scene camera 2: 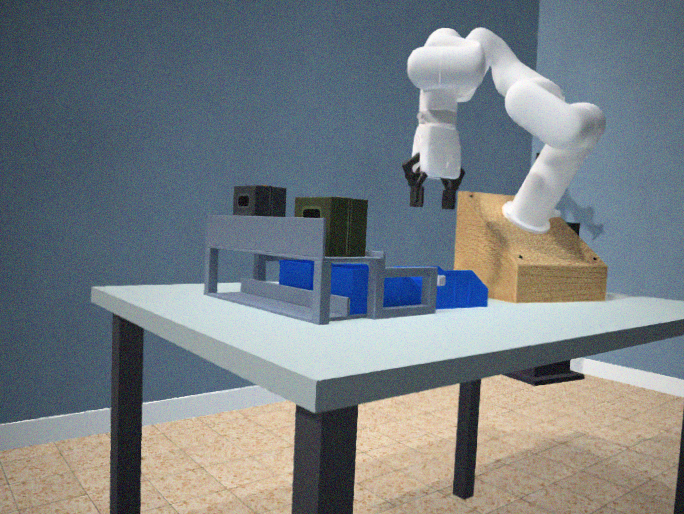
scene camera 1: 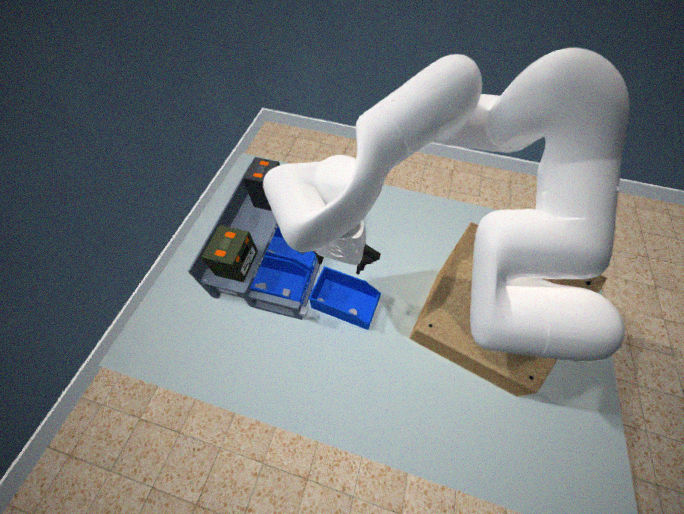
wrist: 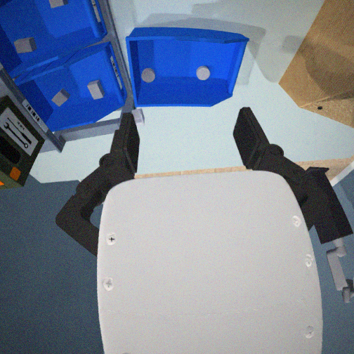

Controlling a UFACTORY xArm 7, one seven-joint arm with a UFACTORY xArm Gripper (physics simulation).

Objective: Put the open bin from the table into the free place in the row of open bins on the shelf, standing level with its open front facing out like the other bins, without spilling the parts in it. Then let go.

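Frame: origin at the arm's base, x back, y right, z up, level; centimetres.
Seen in the pictures: gripper, fingertip midpoint: point(scene camera 2: 432, 208) point(scene camera 1: 340, 263); arm's base at its link origin: point(scene camera 2: 525, 218).
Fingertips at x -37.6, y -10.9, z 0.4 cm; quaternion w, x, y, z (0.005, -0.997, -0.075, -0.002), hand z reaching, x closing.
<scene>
Offsets run from my fingertips to a thing's top centre. "*": to the spot under its first point.
The open blue bin @[* dy -0.8, dx +2.1, dz -19.3 cm] point(scene camera 1: 345, 301) point(scene camera 2: 464, 290) point(wrist: 175, 92) stands level on the table in front of the shelf point(scene camera 1: 276, 301) point(scene camera 2: 265, 234) point(wrist: 90, 131). Two round grey parts lie in it in the wrist view. My gripper point(scene camera 1: 342, 264) point(scene camera 2: 432, 204) point(wrist: 186, 121) is open and empty, high above the table, with its fingers pointing down. In the wrist view the bin lies beyond the fingertips, between their lines. Two blue bins with grey parts, one @[* dy -4.0, dx -17.8, dz -18.7 cm] point(scene camera 1: 279, 281) point(wrist: 75, 80) nearer the shelf's end and another @[* dy +6.4, dx -26.6, dz -18.7 cm] point(scene camera 1: 273, 243) point(wrist: 65, 30) beside it, sit in the shelf's row. The arm hides the row's far part in scene camera 1.
A green box @[dy -7.5, dx -27.1, dz +0.3 cm] point(scene camera 1: 227, 253) point(scene camera 2: 351, 226) point(wrist: 12, 145) and a dark grey box @[dy +15.2, dx -31.5, dz +2.8 cm] point(scene camera 1: 260, 187) point(scene camera 2: 259, 200) stand on the shelf's upper level, behind the bin row. The wooden robot base point(scene camera 1: 453, 309) point(scene camera 2: 558, 281) point(wrist: 325, 60) stands on the bin's other side, across a gap.
</scene>
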